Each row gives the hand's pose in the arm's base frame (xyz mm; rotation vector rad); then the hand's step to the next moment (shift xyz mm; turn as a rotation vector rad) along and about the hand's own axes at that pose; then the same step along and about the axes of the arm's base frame.
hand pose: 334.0 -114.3 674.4 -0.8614 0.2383 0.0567
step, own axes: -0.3 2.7 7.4 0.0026 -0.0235 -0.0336
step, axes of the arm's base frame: 0.7 7.4 2.7 -0.0003 -0.0409 -0.0042
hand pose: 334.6 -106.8 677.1 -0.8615 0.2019 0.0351
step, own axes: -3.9 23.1 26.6 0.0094 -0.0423 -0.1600
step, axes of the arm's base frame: -2.1 35.4 0.3 -0.0120 -0.1491 -0.0714
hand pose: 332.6 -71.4 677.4 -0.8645 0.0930 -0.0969
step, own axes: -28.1 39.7 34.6 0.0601 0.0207 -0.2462
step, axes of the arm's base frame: -21.8 55.2 -6.8 0.0308 -0.1797 -0.1772
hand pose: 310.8 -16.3 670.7 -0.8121 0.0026 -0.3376
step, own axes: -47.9 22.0 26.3 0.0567 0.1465 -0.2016
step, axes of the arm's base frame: -35.4 46.9 -3.5 0.0705 -0.0668 -0.2364
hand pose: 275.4 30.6 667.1 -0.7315 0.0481 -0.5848
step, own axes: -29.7 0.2 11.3 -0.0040 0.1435 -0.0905
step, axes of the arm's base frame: -22.1 22.5 3.7 0.0447 0.0314 -0.1607
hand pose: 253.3 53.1 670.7 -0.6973 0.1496 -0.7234
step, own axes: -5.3 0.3 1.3 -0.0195 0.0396 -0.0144
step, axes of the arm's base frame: -3.3 4.3 0.2 0.0023 0.0263 -0.0382
